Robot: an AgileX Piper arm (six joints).
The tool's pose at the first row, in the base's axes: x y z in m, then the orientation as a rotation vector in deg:
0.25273 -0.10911 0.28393 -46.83 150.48 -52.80
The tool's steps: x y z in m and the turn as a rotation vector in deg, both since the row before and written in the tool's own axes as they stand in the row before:
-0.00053 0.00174 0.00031 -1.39 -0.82 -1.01
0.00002 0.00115 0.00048 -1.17 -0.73 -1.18
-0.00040 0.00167 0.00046 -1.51 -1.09 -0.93
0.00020 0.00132 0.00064 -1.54 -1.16 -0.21
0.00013 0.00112 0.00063 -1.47 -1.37 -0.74
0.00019 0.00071 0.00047 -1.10 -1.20 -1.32
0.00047 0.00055 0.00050 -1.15 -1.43 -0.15
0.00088 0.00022 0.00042 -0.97 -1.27 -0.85
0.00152 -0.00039 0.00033 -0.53 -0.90 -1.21
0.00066 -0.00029 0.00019 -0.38 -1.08 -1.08
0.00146 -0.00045 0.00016 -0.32 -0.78 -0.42
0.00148 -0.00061 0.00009 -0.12 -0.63 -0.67
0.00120 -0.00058 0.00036 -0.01 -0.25 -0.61
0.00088 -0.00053 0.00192 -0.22 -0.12 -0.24
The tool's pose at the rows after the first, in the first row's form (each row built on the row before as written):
0.25254 -0.10784 0.28261 -48.76 150.52 -50.80
0.25219 -0.10734 0.28152 -50.84 150.42 -49.16
0.25189 -0.10623 0.28016 -52.72 150.26 -46.79
0.25133 -0.10578 0.27887 -53.60 150.19 -44.16
0.25091 -0.10538 0.27772 -55.20 149.71 -41.60
0.25058 -0.10521 0.27693 -57.45 148.94 -39.75
0.25014 -0.10535 0.27618 -58.12 148.35 -37.41
0.24956 -0.10595 0.27562 -59.65 147.52 -35.57
0.24887 -0.10737 0.27536 -61.49 146.60 -34.61
0.24868 -0.10808 0.27526 -63.09 145.47 -33.68
0.24807 -0.10949 0.27517 -63.77 144.82 -32.86
0.24754 -0.11100 0.27520 -64.71 144.07 -32.45
0.24731 -0.11235 0.27501 -65.52 143.60 -32.42
0.24796 -0.11376 0.27349 -65.92 143.52 -32.14

